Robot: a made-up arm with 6 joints.
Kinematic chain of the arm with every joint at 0, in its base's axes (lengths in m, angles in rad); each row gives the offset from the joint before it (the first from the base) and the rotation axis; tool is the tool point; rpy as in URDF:
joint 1: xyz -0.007 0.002 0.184 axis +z
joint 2: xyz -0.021 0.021 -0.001 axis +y
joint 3: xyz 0.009 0 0.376 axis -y
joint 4: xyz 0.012 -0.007 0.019 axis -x
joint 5: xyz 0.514 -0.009 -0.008 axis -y
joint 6: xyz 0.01 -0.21 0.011 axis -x
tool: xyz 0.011 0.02 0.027 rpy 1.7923 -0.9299 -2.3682
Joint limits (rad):
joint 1: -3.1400..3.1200
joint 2: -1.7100..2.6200
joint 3: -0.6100..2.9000
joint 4: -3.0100..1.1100
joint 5: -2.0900..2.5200
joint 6: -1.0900..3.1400
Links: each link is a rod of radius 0.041 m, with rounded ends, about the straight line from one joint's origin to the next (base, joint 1, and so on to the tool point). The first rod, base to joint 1, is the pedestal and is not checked.
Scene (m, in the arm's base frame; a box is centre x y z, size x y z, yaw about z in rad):
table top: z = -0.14
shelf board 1: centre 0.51 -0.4 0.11 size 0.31 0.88 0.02 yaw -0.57
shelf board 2: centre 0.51 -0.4 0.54 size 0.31 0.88 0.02 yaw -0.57
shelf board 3: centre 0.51 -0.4 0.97 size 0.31 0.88 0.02 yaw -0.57
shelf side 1: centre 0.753 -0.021 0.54 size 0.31 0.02 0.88 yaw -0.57
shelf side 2: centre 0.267 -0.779 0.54 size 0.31 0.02 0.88 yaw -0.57
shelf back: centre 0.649 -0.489 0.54 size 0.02 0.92 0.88 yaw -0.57
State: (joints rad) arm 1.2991 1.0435 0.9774 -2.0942 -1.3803 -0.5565
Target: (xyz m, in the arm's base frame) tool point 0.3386 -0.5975 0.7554
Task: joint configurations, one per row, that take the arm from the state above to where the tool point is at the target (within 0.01 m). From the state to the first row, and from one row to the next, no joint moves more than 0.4 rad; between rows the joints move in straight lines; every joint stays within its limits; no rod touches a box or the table.
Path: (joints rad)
1: 0.9469 0.7608 1.0744 -2.0340 -1.3919 -0.5504
2: 0.5946 0.4781 1.1713 -1.9738 -1.4035 -0.5443
3: 0.2424 0.1954 1.2683 -1.9136 -1.4152 -0.5382
4: -0.1099 -0.0874 1.3652 -1.8535 -1.4268 -0.5321
5: -0.4621 -0.3701 1.4622 -1.7933 -1.4384 -0.5261
6: -0.8144 -0.6528 1.5591 -1.7331 -1.4500 -0.5200
7: -0.9723 -0.5362 1.1640 -1.5832 -1.3741 -0.5272
8: -1.1302 -0.4197 0.7689 -1.4333 -1.2983 -0.5344
9: -1.2881 -0.3032 0.3737 -1.2834 -1.2224 -0.5416
10: -1.1545 0.0412 0.7351 -1.3223 -1.2220 -0.5472
11: -1.0208 0.3856 1.0965 -1.3613 -1.2216 -0.5529

